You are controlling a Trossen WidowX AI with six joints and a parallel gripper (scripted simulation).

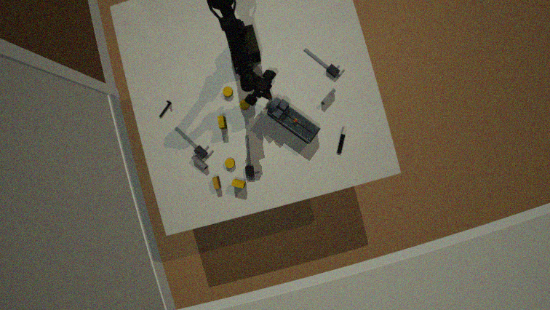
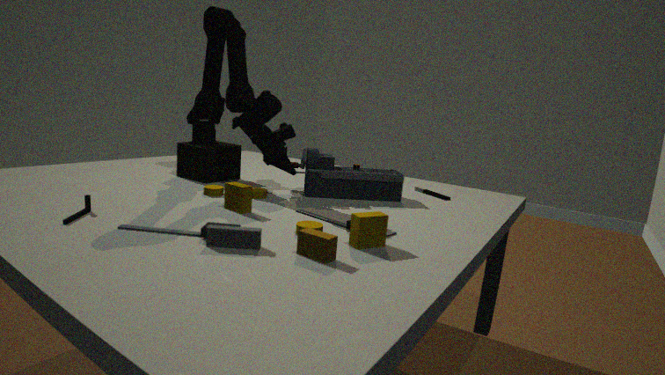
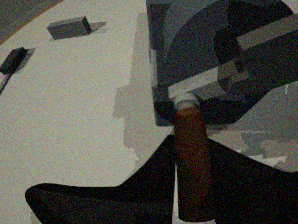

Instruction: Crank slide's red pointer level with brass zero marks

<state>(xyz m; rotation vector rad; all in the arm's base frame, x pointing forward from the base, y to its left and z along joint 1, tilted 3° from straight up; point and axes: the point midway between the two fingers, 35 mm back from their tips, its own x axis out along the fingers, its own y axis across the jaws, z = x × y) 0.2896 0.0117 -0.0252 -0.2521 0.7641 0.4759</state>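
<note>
The slide lies 16 cm ahead of my gripper tip, 6 cm to the left of it and 3 cm above it. From my gripper tip the other things lie so: black l-shaped key (20 cm behind, 51 cm to the right, 4 cm below); black bar (33 cm ahead, 27 cm to the left, 4 cm below); brown crank handle (1 cm behind, 1 cm to the right, 2 cm above).
</note>
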